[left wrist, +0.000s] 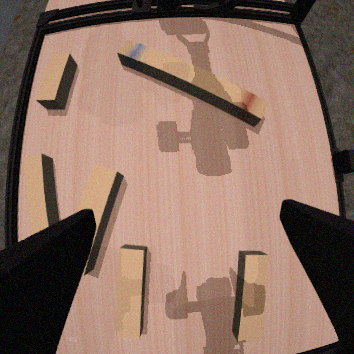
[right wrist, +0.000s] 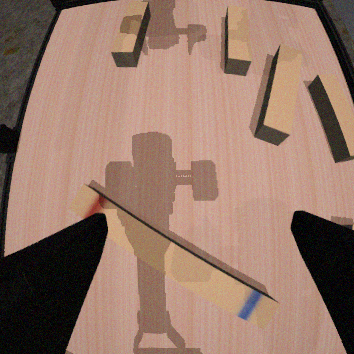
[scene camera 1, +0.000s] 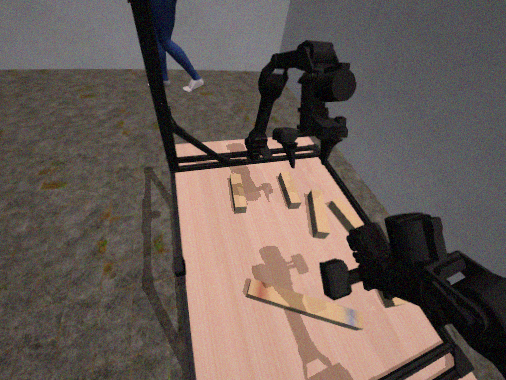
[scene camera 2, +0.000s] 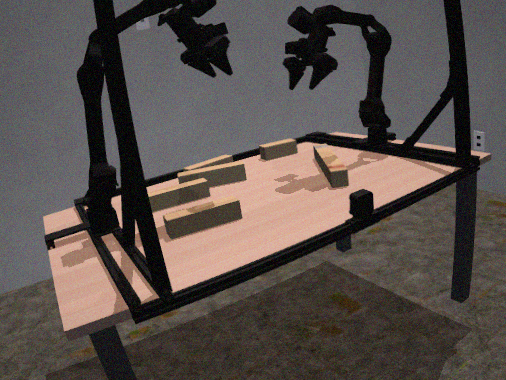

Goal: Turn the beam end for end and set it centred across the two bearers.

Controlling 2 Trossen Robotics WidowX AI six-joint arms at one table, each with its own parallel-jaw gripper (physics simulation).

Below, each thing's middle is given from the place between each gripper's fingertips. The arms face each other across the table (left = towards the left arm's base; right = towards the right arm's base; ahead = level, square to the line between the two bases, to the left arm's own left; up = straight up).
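Labels:
My left hand: 40 mm past the beam (scene camera 1: 322, 310), 300 mm above it, 280 mm to the left of it. Beam, from my right hand: 50 mm to the right, 30 mm behind, 220 mm below.

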